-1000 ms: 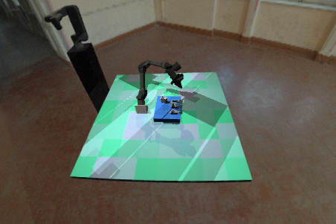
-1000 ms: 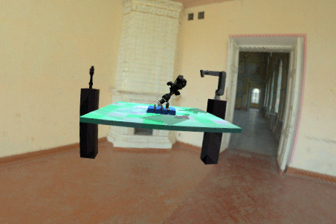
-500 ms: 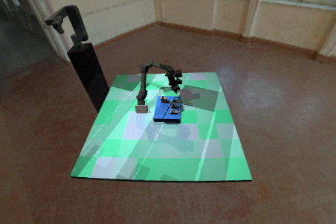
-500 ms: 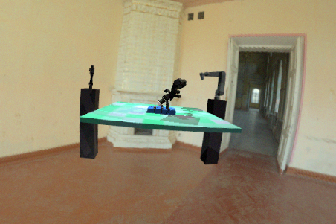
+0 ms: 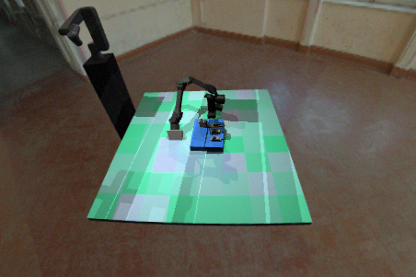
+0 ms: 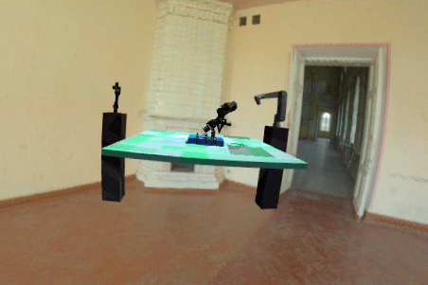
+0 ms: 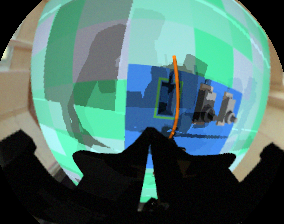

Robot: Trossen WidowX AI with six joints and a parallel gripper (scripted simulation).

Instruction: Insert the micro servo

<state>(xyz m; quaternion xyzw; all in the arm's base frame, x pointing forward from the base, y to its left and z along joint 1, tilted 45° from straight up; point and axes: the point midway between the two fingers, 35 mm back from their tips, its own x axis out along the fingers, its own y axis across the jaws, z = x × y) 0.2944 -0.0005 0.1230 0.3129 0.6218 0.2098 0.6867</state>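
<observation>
The blue deck lies 90 mm behind my gripper tip, 100 mm to the right of it and 70 mm below it.
</observation>
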